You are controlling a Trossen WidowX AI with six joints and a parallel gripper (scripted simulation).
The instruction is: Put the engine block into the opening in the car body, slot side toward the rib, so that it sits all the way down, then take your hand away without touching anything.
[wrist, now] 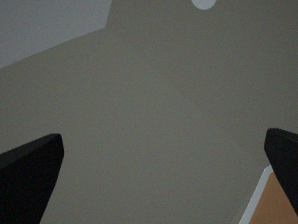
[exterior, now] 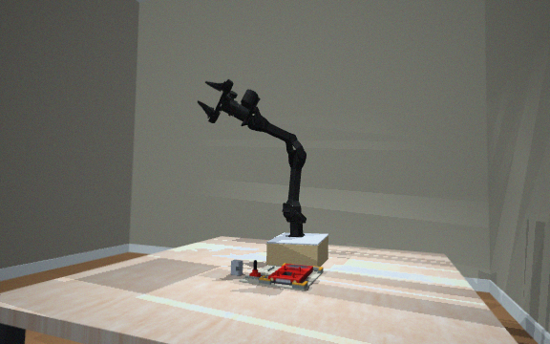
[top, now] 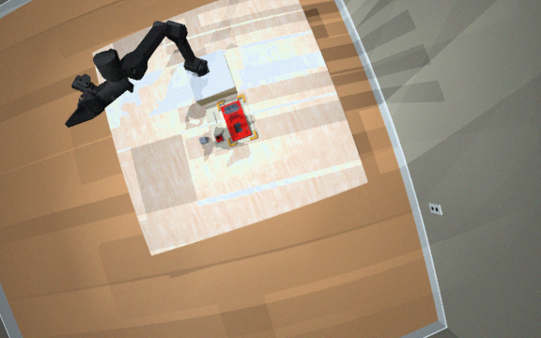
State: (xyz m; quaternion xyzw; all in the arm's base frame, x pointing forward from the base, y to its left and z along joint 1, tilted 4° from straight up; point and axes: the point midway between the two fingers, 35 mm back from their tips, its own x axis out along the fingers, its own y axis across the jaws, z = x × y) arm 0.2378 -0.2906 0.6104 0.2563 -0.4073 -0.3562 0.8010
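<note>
Now: gripper tip 68 cm above the grey engine block, 20 cm to the right of it and 5 cm short of it. Round my gripper tip: black upright pin (67 cm below, 27 cm to the left, 7 cm ahead).
</note>
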